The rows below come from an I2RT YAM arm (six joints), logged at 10 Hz.
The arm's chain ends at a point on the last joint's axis. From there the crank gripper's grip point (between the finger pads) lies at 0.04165 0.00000 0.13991 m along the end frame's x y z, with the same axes.
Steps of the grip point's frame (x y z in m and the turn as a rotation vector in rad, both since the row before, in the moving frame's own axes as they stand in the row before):
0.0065 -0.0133 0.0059 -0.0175 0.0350 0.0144
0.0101 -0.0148 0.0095 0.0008 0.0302 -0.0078
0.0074 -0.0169 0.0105 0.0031 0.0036 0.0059
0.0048 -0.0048 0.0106 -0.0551 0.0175 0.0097
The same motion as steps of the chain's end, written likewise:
0.0017 -0.0164 0.0075 -0.0175 0.0350 0.0144
0.0059 -0.0143 0.0108 0.0008 0.0302 -0.0078
0.0069 -0.0167 0.0107 0.0031 0.0036 0.0059
0.0024 -0.0129 0.0116 -0.0551 0.0175 0.0097

